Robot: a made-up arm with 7 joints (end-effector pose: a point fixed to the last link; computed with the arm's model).
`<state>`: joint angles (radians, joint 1 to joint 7).
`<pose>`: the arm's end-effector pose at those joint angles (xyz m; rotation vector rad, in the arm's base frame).
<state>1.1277 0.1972 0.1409 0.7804 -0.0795 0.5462 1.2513</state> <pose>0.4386 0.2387 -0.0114 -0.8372 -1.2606 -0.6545</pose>
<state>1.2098 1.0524 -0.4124 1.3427 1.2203 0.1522 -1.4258</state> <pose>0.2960 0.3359 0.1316 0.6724 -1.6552 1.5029</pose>
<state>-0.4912 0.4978 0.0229 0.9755 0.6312 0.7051 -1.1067</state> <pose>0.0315 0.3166 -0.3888 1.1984 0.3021 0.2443</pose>
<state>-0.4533 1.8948 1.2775 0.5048 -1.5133 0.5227 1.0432</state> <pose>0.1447 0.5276 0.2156 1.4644 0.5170 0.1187</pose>
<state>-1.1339 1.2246 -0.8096 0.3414 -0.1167 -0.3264 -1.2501</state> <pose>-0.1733 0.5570 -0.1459 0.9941 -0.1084 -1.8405</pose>
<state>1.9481 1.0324 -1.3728 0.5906 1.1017 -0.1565 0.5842</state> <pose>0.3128 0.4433 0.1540 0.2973 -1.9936 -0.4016</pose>
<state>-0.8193 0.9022 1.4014 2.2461 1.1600 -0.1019 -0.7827</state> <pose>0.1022 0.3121 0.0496 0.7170 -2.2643 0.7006</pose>
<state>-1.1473 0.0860 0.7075 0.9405 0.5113 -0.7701 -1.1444</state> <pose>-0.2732 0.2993 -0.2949 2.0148 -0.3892 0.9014</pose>
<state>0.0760 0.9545 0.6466 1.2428 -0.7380 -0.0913 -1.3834</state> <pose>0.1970 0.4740 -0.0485 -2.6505 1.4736 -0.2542</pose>
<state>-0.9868 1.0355 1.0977 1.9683 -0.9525 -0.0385 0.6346</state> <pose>0.1523 0.3550 -0.0278 1.3655 -0.2275 -1.5890</pose>
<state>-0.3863 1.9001 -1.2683 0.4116 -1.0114 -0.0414 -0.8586</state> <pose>0.0503 0.6059 0.0429 0.6426 0.8353 -2.8130</pose>
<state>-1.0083 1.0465 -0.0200 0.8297 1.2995 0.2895 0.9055</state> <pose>-0.0739 0.4816 -0.2690 -0.3692 -0.1741 0.4582</pose>
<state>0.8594 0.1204 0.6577 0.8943 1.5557 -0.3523 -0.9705</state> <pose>0.3869 0.3008 -0.1256 -0.7377 -0.5263 2.4846</pose>
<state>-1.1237 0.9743 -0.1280 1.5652 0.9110 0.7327 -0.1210</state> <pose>-0.0335 0.3084 -0.2967 0.0958 0.3861 -0.1163</pose>
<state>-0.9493 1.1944 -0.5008 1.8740 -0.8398 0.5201 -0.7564</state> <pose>-0.0108 0.2356 -0.2704 0.9690 -1.0520 -1.7786</pose>
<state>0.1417 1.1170 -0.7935 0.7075 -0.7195 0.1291 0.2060</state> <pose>0.1565 0.4646 -0.2739 0.8785 0.2593 -1.5294</pose>
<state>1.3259 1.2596 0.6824 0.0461 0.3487 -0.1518 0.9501</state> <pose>0.1402 0.5994 -0.0256 0.1284 -2.3034 0.5599</pose>
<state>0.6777 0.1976 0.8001 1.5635 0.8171 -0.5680 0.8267</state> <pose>0.2602 0.3584 -0.0398 -0.1030 3.0743 -0.1418</pose>
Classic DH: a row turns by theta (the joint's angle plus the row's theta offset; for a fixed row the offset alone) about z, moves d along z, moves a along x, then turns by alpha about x. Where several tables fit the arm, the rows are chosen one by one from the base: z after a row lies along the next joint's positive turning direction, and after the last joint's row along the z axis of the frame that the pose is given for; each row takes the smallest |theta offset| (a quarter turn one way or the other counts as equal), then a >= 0, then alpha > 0; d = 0 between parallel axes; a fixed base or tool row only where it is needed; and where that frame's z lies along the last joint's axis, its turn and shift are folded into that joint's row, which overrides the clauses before.
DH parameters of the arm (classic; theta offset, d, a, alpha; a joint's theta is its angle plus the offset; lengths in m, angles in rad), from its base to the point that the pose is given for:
base (fixed): 0 0 0 1.5708
joint 1: 1.5708 -0.1329 0 1.5708
joint 2: 1.5708 0 0 1.5708
joint 3: 1.5708 -0.2328 0 1.5708
joint 4: 0 0 0 -1.5708
joint 5: 0 -0.2551 0 -1.5708
joint 6: -1.5708 0 0 1.5708
joint 7: 1.5708 0 0 1.5708
tool (fixed): -1.5708 0 0 0

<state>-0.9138 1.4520 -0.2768 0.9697 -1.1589 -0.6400 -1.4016</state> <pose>0.0430 0.5005 -0.2224 0.4381 -1.3237 -2.0598</pose>
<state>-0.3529 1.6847 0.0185 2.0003 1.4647 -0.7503 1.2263</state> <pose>0.2240 0.2582 -0.0626 -1.1885 -1.5055 -1.5572</pose>
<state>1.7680 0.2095 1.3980 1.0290 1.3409 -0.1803 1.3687</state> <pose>0.2982 0.4193 0.0979 0.4133 1.6634 -0.3544</pose>
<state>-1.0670 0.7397 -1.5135 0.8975 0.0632 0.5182 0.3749</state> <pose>-0.3655 0.2500 -0.2145 -0.7790 1.4105 -1.2743</pose>
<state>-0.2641 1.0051 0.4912 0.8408 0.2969 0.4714 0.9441</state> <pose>0.1252 0.5211 -0.1792 -0.0223 -0.5612 0.0696</pose>
